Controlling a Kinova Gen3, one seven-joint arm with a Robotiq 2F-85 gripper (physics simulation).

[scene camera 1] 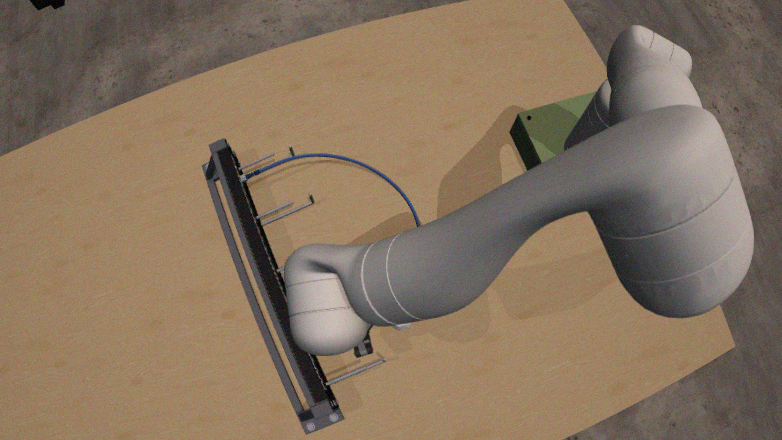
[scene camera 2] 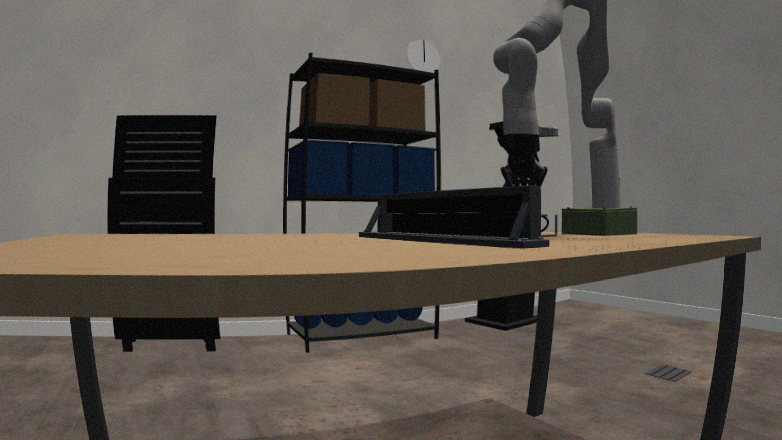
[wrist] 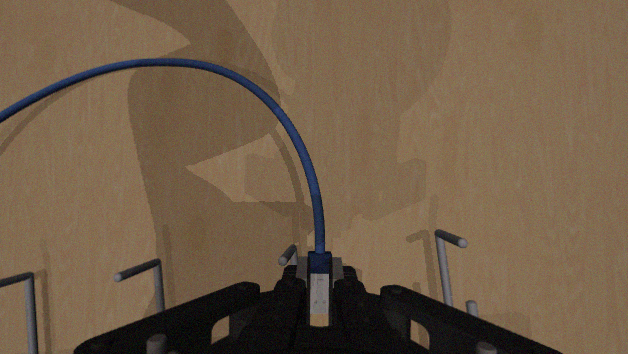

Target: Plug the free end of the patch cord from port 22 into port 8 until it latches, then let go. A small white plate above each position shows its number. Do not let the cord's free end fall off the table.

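Pixels of known places: gripper, fingertip midpoint: [wrist: 319,273]; arm's base at its link origin: [scene camera 2: 606,208].
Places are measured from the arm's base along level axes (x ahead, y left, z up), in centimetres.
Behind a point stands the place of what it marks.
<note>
The blue patch cord [scene camera 1: 382,177] @[x 34.6, y -13.3, z -6.3 cm] [wrist: 295,135] @[x 40.8, y 7.3, z -2.8 cm] arcs over the table from its far-end plug [scene camera 1: 245,177] @[x 56.6, y -20.9, z 0.5 cm] at the upper part of the black patch panel [scene camera 1: 252,232] @[x 58.6, y -10.7, z 2.1 cm] [scene camera 2: 453,212] @[x 58.0, y -4.1, z -2.0 cm]. My gripper [wrist: 319,273] @[x 48.9, y 7.7, z -2.4 cm] is shut on the cord's free plug [wrist: 319,292] @[x 49.6, y 7.6, z -1.5 cm], which is clear with a gold-coloured front and a blue boot. The plug is straight between the fingers, its front pointing to the bottom of the wrist view. In scene camera 2 my gripper [scene camera 2: 523,179] is low behind the panel's right end, its fingertips hidden. The arm hides the plug in scene camera 1. Port 8 and the number plates cannot be made out.
Grey bent rods stick out from the panel, including a left rod [wrist: 159,285] @[x 49.4, y -4.2, z -6.0 cm], a right rod [wrist: 443,270] @[x 50.5, y 15.5, z -6.0 cm] and a lower rod [scene camera 1: 355,372] @[x 53.0, y 15.7, z -2.2 cm]. A green box [scene camera 1: 546,123] @[x 4.1, y -8.2, z -0.1 cm] [scene camera 2: 599,221] @[x 9.9, y 3.3, z -3.9 cm] stands by the arm's base. The wooden table [scene camera 1: 136,273] @[x 84.4, y -17.0, z -7.7 cm] [scene camera 2: 191,254] @[x 113.0, y 10.8, z -7.7 cm] carries the panel.
</note>
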